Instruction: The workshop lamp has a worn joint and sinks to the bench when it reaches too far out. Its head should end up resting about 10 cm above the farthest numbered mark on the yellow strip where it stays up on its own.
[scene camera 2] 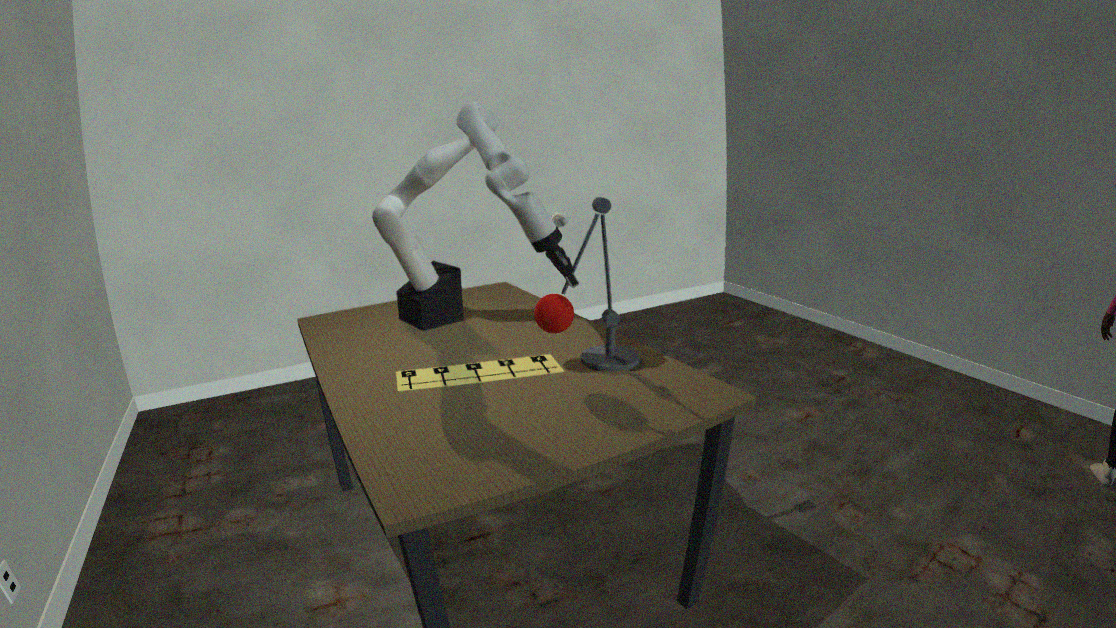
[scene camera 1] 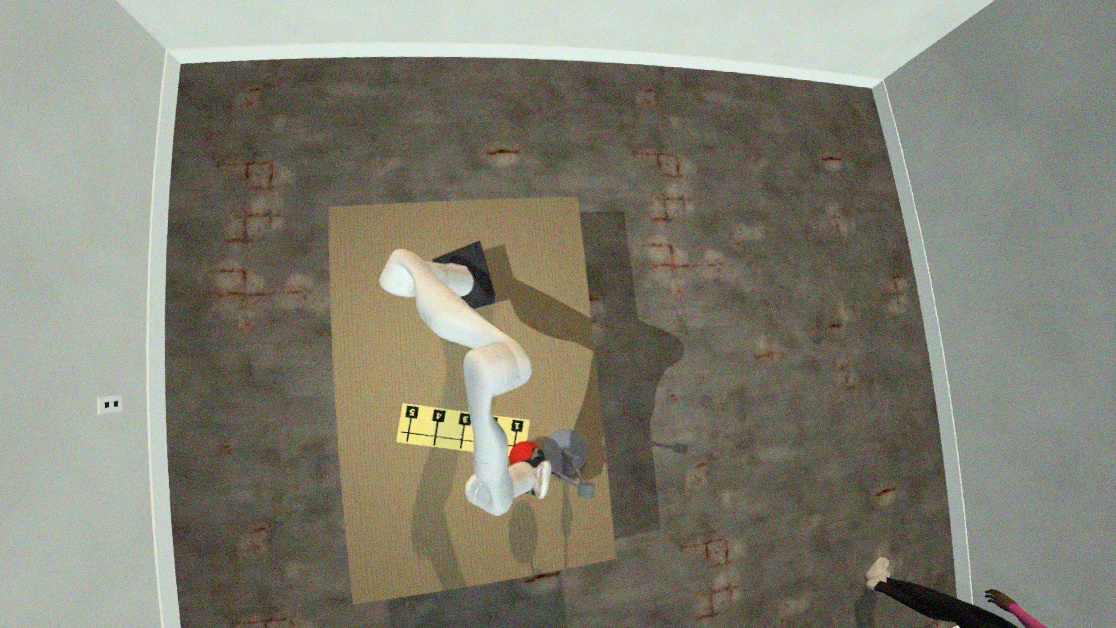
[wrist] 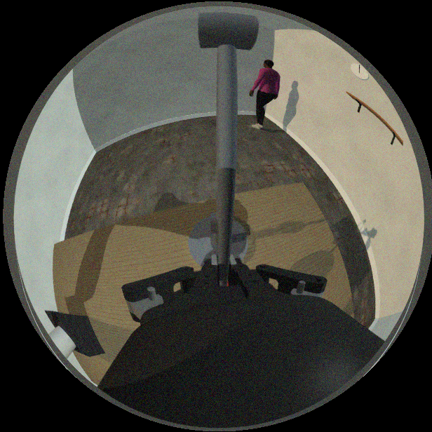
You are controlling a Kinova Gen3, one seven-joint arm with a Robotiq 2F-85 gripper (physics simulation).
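Places are measured from the arm's base along level axes (x right, y back, z down), in metres.
Where they show: gripper, between the fingertips: (scene camera 2: 574, 285); arm's base, origin of its link: (scene camera 2: 426, 282) (scene camera 1: 460, 282).
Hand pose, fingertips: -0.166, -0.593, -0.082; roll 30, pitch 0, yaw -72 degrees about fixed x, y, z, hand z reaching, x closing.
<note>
Things, the pixels of their centre, and the offset from my fingertips, as dx, dy, dz. "spot": a spot on its surface instead. Level surfaces: height alone.
- lamp's round grey base, a spot on its surface: (scene camera 2: 597, 359) spot: -0.048, -0.033, +0.202
- yellow strip, middle of its body: (scene camera 2: 477, 372) (scene camera 1: 464, 431) +0.236, +0.109, +0.216
- forearm rod, a spot on its surface: (scene camera 2: 586, 239) spot: -0.027, -0.013, -0.117
- red ball head, a spot on its surface: (scene camera 2: 554, 313) spot: +0.079, -0.022, +0.054
- brown table, height of its surface: dz +0.216
The lamp's round grey base (scene camera 1: 572, 442) (scene camera 2: 597, 359) (wrist: 197, 246) stands beside mark 1 of the yellow strip (scene camera 1: 450, 426) (scene camera 2: 426, 374). Its elbow (scene camera 1: 586, 489) (scene camera 2: 600, 204) (wrist: 228, 31) is high, and the forearm rod (scene camera 2: 586, 239) (wrist: 227, 110) slopes down to the red ball head (scene camera 1: 524, 452) (scene camera 2: 554, 313). The head hangs above the table near mark 1, the end nearest the base. My gripper (scene camera 1: 536, 456) (scene camera 2: 572, 280) (wrist: 221, 262) is shut on the forearm rod just above the head. In the wrist view the gripper hides almost all of the head.
The strip lies flat on the brown table (scene camera 1: 374, 515) (scene camera 2: 499, 437), with mark 5 farthest from the lamp base. My arm (scene camera 1: 490, 437) (scene camera 2: 503, 171) passes over the strip and hides mark 2 in the overhead view. A person (wrist: 267, 85) stands beyond the table.
</note>
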